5 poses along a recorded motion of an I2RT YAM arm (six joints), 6.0 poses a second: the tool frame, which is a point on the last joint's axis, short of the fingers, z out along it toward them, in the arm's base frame.
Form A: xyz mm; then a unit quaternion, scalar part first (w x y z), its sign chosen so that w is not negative.
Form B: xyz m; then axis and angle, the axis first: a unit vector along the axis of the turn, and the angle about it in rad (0 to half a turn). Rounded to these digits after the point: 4 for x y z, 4 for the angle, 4 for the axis.
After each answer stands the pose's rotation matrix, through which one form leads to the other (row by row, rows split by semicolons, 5 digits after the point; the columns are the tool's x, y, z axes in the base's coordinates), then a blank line. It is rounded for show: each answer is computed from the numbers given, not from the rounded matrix.
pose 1, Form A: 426.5 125.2 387.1 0.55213 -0.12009 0.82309 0.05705
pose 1, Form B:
0.4265 0.1252 0.3871 -0.1440 0.9872 0.0684 1.9718
-0.36146 -0.26069 0.89520; -0.13469 0.96465 0.22652; -0.92261 -0.03870 -0.38380

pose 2, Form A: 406.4 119.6 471.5 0.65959 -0.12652 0.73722 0.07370
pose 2, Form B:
0.4064 0.1196 0.4715 -0.1683 0.9808 0.0981 1.7010
-0.09786 -0.28377 0.95389; -0.08932 0.95712 0.27557; -0.99118 -0.05824 -0.11901

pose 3, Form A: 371.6 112.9 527.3 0.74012 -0.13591 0.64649 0.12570
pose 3, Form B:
0.3716 0.1129 0.5273 -0.2021 0.9614 0.1869 1.4751
0.13250 -0.36180 0.92279; 0.01034 0.93146 0.36371; -0.99113 -0.03865 0.12716

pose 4, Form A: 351.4 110.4 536.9 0.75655 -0.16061 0.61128 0.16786
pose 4, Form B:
0.3514 0.1104 0.5369 -0.2456 0.9348 0.2567 1.4256
0.19632 -0.45034 0.87100; 0.05763 0.89206 0.44824; -0.97884 -0.03780 0.20109

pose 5, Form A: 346.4 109.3 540.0 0.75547 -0.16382 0.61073 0.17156
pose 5, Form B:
0.3464 0.1093 0.5400 -0.2500 0.9322 0.2619 1.4288
0.19515 -0.45932 0.86657; 0.05912 0.88746 0.45708; -0.97899 -0.03797 0.20034

